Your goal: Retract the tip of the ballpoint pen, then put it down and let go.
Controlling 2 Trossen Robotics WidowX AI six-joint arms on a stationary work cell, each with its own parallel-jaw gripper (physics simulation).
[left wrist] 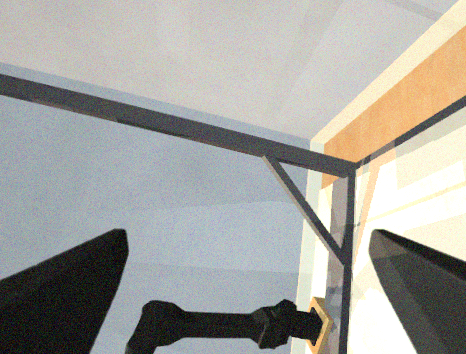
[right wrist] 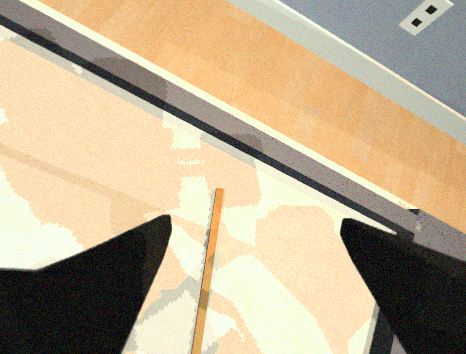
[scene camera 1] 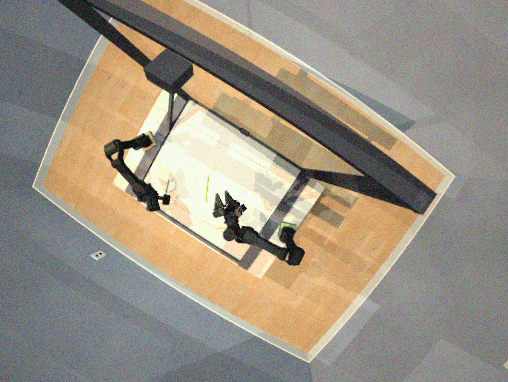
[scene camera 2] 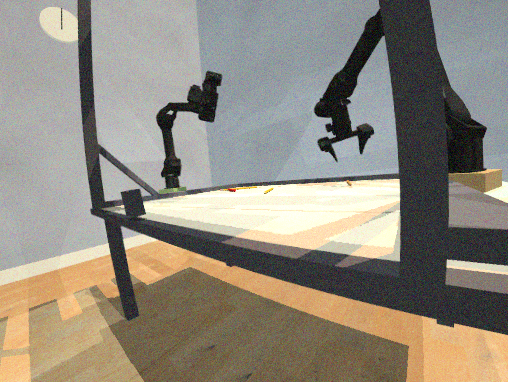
Observation:
The left gripper [scene camera 2: 210, 88] is open, holding nothing. The right gripper [scene camera 2: 348, 157] is open, with nothing in its grasp. Further things: a dark metal frame [right wrist: 416, 225].
The left gripper also shows in the left wrist view [left wrist: 249, 241]. The right gripper also shows in the right wrist view [right wrist: 255, 224].

